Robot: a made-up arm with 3 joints. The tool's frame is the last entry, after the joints.
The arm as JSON. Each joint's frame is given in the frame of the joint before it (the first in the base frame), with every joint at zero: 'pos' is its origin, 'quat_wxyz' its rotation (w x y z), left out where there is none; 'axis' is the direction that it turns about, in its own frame. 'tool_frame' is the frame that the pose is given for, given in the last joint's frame.
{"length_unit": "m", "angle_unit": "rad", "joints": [
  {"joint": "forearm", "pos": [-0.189, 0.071, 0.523], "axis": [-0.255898, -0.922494, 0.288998]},
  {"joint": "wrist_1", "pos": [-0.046, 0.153, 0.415], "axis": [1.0, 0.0, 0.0]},
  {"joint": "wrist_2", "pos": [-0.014, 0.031, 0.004], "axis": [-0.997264, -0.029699, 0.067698]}
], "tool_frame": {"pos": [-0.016, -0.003, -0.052], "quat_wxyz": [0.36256, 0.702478, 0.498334, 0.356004]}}
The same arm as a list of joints. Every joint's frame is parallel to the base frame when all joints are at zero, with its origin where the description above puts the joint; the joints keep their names.
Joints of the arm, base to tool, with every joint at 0 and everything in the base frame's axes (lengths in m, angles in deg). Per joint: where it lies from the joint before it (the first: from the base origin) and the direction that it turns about. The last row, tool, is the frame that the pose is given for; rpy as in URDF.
forearm: axis -0.255898 -0.922494 0.288998 xyz -0.189 0.071 0.523
wrist_1: axis +x xyz -0.046 0.153 0.415
wrist_2: axis -0.997264 -0.029699 0.067698 xyz -0.014 0.031 0.004
tool: xyz -0.016 -0.003 -0.052 rpy 119.23 -7.98 75.39

